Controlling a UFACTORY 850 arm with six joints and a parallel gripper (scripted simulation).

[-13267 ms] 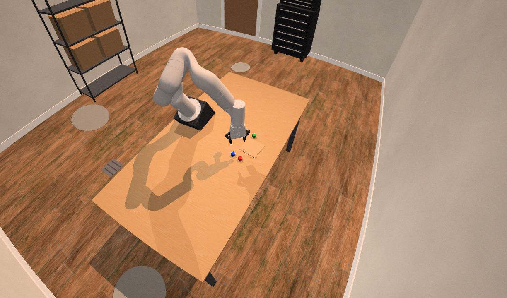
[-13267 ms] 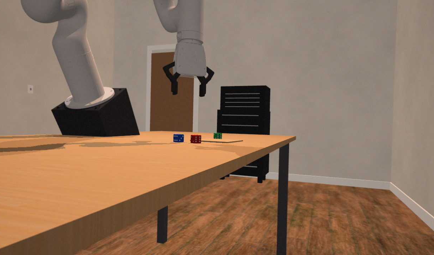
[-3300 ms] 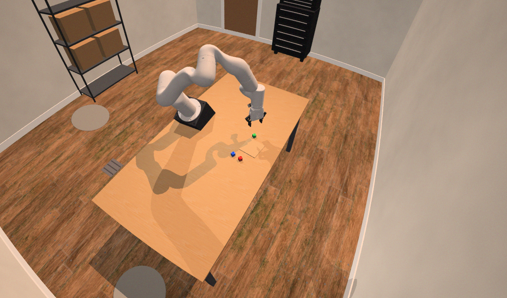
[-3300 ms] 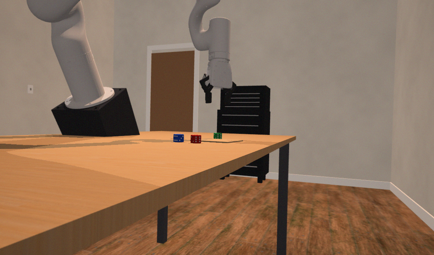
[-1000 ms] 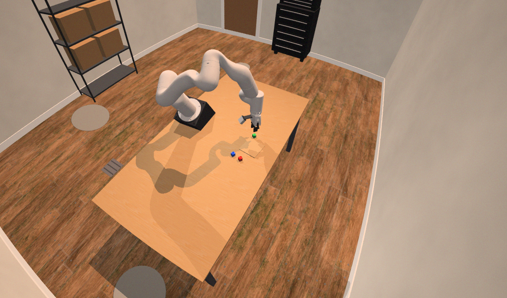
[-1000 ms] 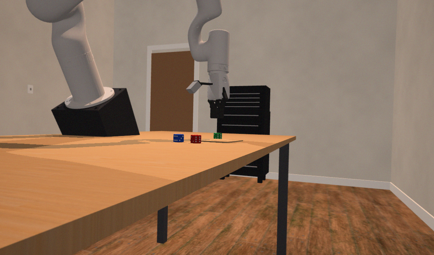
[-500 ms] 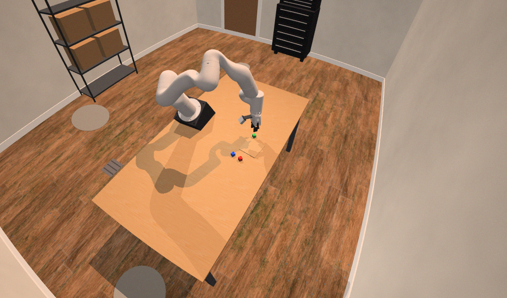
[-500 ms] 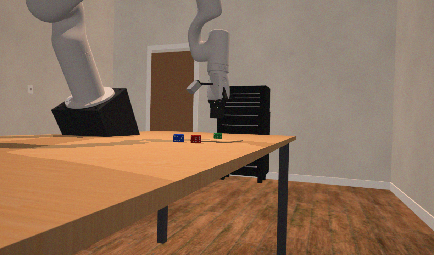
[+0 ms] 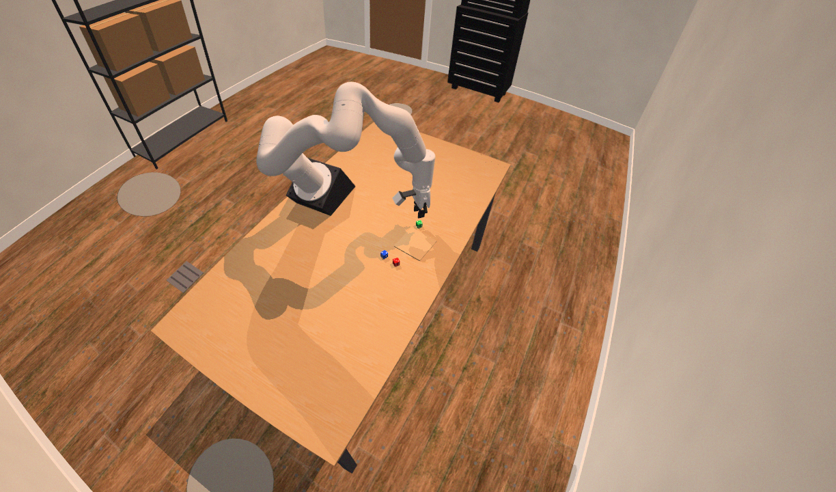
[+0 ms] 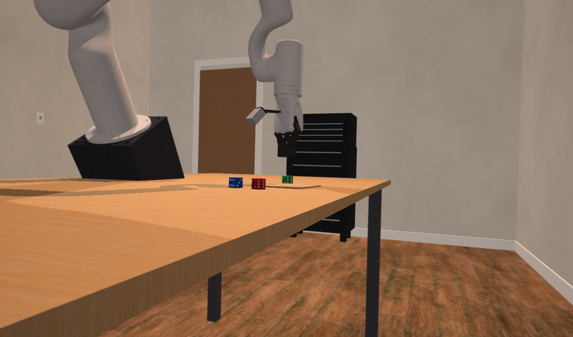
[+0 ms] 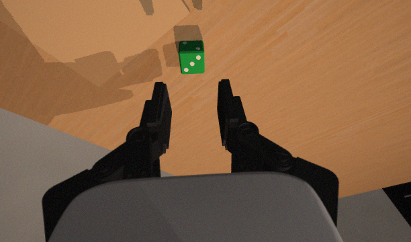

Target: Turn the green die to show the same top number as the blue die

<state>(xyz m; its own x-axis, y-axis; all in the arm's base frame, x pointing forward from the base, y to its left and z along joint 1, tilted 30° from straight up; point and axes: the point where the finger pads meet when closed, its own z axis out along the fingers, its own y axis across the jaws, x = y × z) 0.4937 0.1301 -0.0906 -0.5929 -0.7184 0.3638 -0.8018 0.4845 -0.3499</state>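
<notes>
Now: hand 90 mm above the green die. Round my hand: blue die (30 mm behind, 240 mm to the right, 90 mm below); red die (40 mm ahead, 240 mm to the right, 90 mm below); tan mat (50 mm ahead, 100 mm to the right, 100 mm below).
</notes>
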